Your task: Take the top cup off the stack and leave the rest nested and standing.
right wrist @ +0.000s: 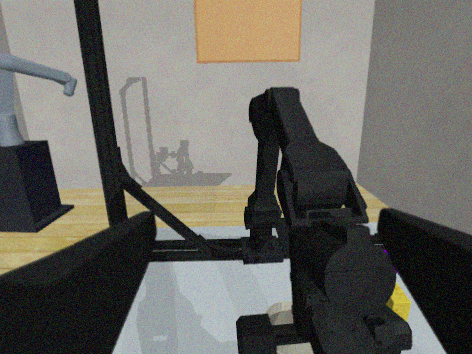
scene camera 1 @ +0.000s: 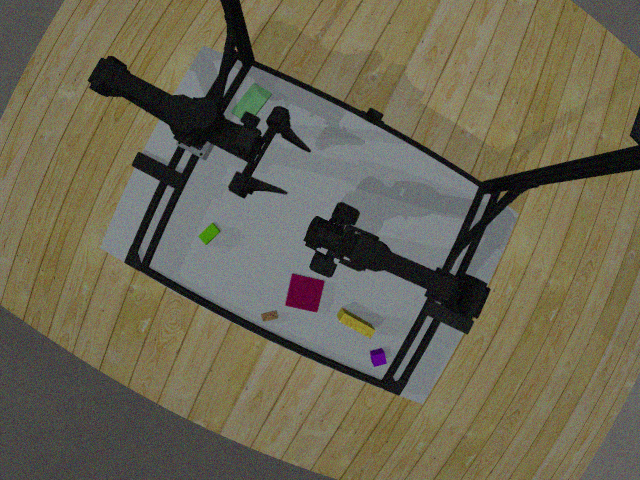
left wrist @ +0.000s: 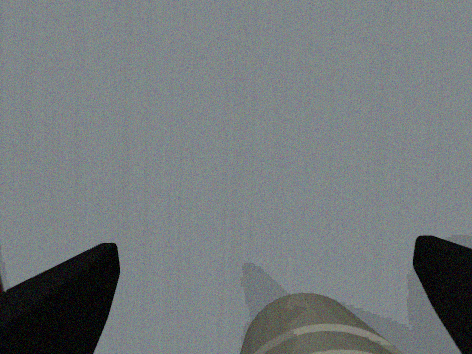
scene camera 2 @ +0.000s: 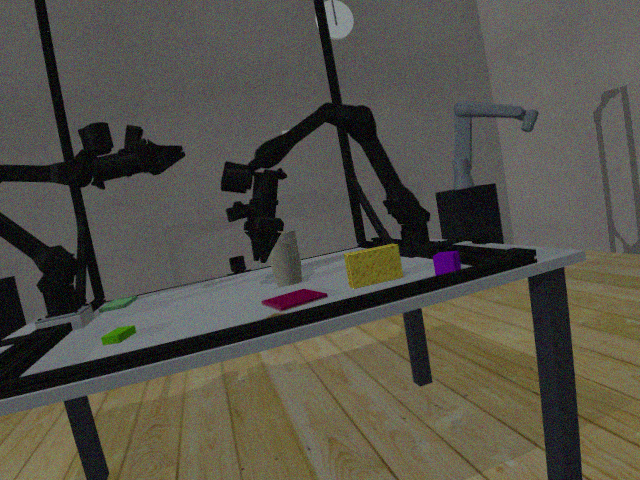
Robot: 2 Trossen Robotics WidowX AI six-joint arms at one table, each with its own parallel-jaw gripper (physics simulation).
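Frame: origin at the left arm's base, x ahead, y left, z up, level; centimetres.
Where they show: left gripper, fingertip midpoint: (left wrist: 266, 253) (scene camera 2: 259, 261); right gripper, fingertip midpoint: (right wrist: 266, 220) (scene camera 1: 298, 172) (scene camera 2: 183, 151); left arm's base at its link origin: (right wrist: 260, 245) (scene camera 2: 417, 244); right arm's base at its link origin: (scene camera 1: 197, 136) (scene camera 2: 64, 312).
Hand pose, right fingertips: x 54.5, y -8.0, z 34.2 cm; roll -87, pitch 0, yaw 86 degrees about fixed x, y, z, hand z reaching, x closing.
Each offset is from my right fingertips to the top centre of the thing. "*": to the spot under its first point.
A beige-grey stack of nested cups (scene camera 2: 287, 260) (left wrist: 310, 320) (right wrist: 281, 313) stands upright on the table. In scene camera 1 it does not show beneath the left arm. My left gripper (scene camera 1: 333, 238) (scene camera 2: 262, 257) (left wrist: 266, 253) points down, open and empty. Its fingertips are below the height of the stack's rim in scene camera 2, and the stack shows between the two fingers, low in the left wrist view. In the right wrist view the left arm hides most of the stack. My right gripper (scene camera 1: 298, 171) (scene camera 2: 181, 152) is open and empty, raised high above the table.
A crimson square {* dy +26.6, dx -14.1, dz -35.6 cm} (scene camera 1: 305, 292) (scene camera 2: 294, 299) lies in front of the stack. A yellow block {dy +28.7, dx -31.4, dz -29.4 cm} (scene camera 1: 355, 322) (scene camera 2: 373, 266) and a purple block {dy +36.8, dx -43.6, dz -32.4 cm} (scene camera 1: 378, 357) (scene camera 2: 446, 262) are right of it. A brown piece {dy +37.9, dx -7.1, dz -35.6 cm} (scene camera 1: 269, 315), a green block {dy +22.4, dx +19.5, dz -34.9 cm} (scene camera 1: 209, 233) (scene camera 2: 118, 334) and a pale green slab {dy -19.5, dx +25.1, dz -35.4 cm} (scene camera 1: 251, 101) lie elsewhere.
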